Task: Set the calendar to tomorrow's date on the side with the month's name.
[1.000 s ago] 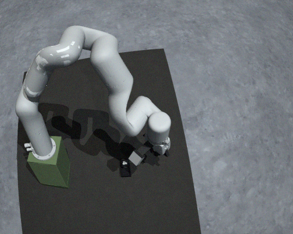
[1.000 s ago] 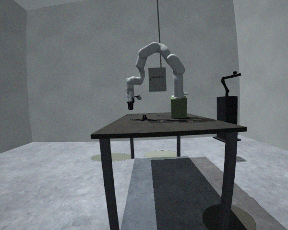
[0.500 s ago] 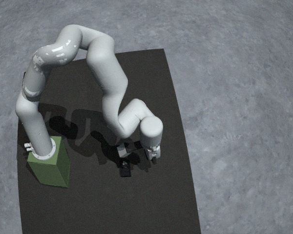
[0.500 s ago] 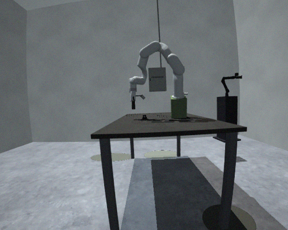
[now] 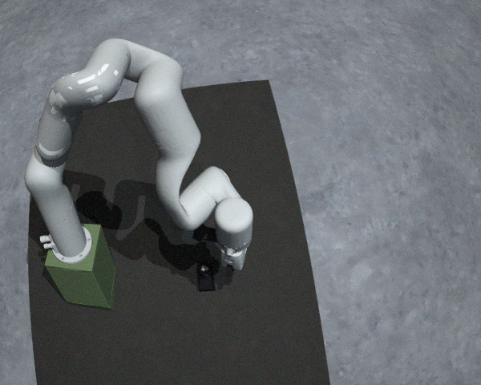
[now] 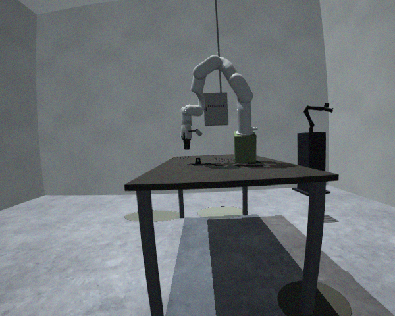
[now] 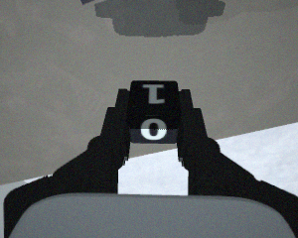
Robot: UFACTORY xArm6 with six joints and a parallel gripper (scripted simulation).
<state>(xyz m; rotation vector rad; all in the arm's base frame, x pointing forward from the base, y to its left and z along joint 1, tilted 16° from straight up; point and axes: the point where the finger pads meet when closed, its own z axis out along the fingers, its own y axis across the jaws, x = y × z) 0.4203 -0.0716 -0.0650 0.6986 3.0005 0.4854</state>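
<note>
Now: the dark tray 8 cm behind my hand and 13 cm below it.
</note>
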